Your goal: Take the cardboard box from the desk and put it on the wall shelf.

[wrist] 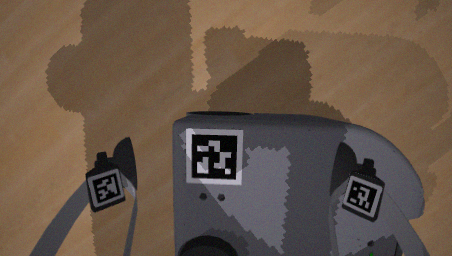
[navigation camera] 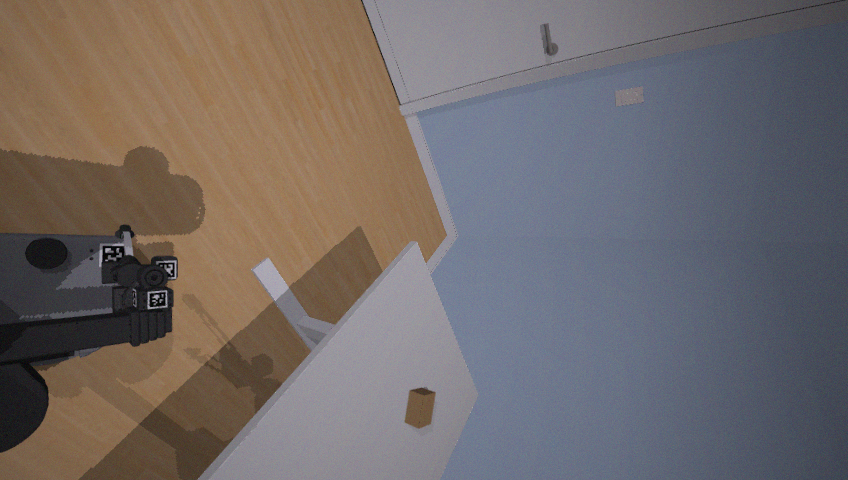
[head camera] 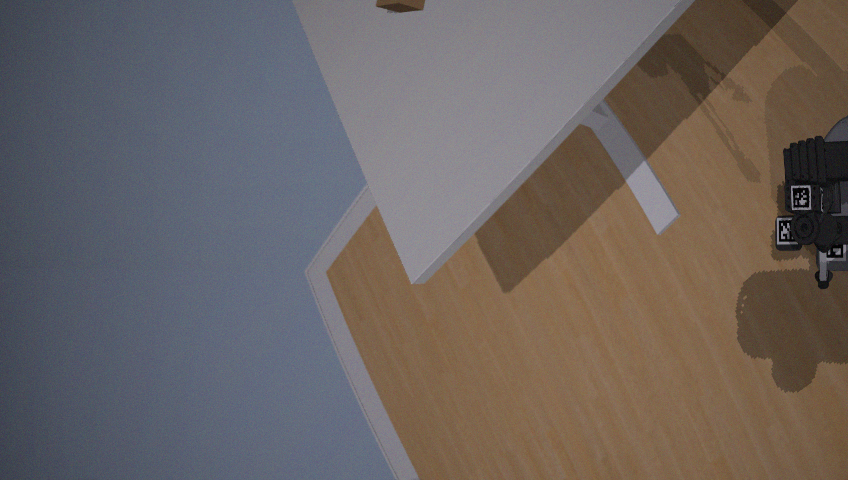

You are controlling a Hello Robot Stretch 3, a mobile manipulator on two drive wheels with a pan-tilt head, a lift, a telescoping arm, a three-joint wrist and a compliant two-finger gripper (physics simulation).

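Observation:
The cardboard box point(head camera: 401, 5) point(navigation camera: 420, 408) is a small brown block standing on the white desk point(head camera: 476, 142) point(navigation camera: 339, 380). It is cut off by the top edge in the head view and shows whole in the navigation view, near the desk's far corner. My gripper point(wrist: 233, 159) is open and empty in the wrist view, its two fingers wide apart above my own base and the floor, away from the box. The folded wrist shows at the right edge of the head view and at the left of the navigation view, beside the desk. The wall shelf does not show in these views.
My grey base point(wrist: 315, 150) point(navigation camera: 59, 282) lies under the gripper. A white desk foot point(head camera: 654, 202) point(navigation camera: 270, 276) sticks out over the wooden floor point(head camera: 595, 356) point(navigation camera: 267, 118). The desk stands by blue walls point(head camera: 178, 237) point(navigation camera: 595, 267). A white door point(navigation camera: 476, 41) is at the top of the navigation view.

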